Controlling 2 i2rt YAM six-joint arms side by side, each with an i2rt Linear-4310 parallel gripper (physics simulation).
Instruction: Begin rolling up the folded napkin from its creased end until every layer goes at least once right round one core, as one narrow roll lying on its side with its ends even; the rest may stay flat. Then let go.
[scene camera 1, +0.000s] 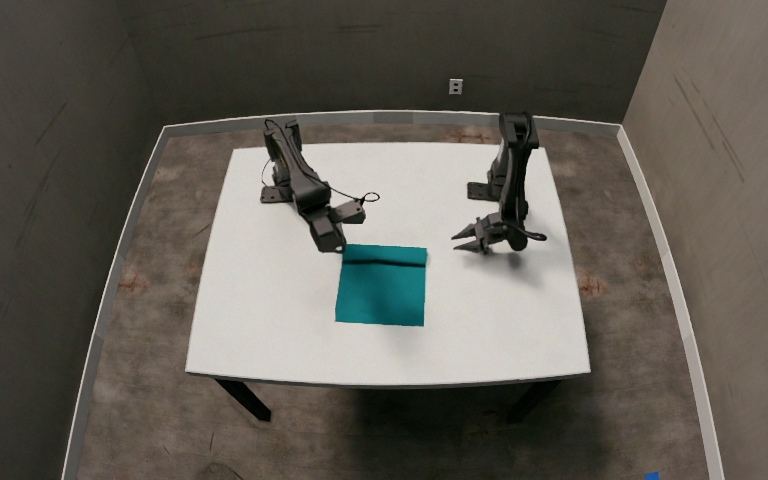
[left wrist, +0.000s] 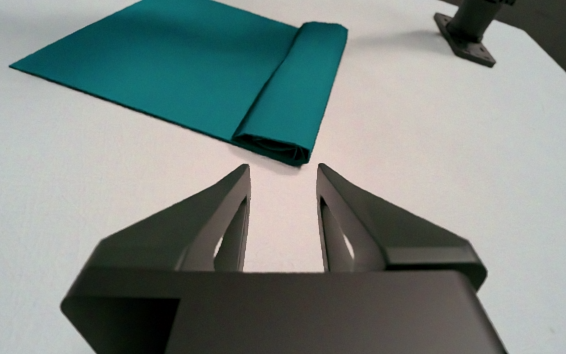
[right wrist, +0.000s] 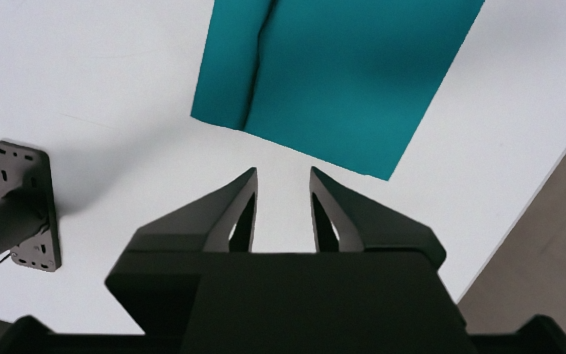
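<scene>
The teal napkin (scene camera 1: 380, 297) (left wrist: 190, 65) (right wrist: 350, 90) lies flat on the table. Along its edge nearest the arm bases is a flattened narrow roll (scene camera 1: 385, 254) (left wrist: 305, 85) (right wrist: 227, 65). In the left wrist view, the roll's near end shows several layers curled inside, wider than tall; whether every layer goes fully round is unclear. Its ends look roughly even with the napkin's sides. My left gripper (scene camera 1: 453, 243) (left wrist: 283, 175) is partly open and empty, right of the napkin. My right gripper (right wrist: 283, 176) is partly open and empty, beside the napkin's left side; its fingertips are hidden in the scene view.
The white table (scene camera 1: 260, 316) (left wrist: 125, 200) (right wrist: 505, 120) carries both arms. The right arm's base plate (scene camera 1: 274, 194) (left wrist: 475, 50) and the left arm's base plate (scene camera 1: 479, 190) stand toward the table's back. The table's front edge runs beyond the napkin's flat end.
</scene>
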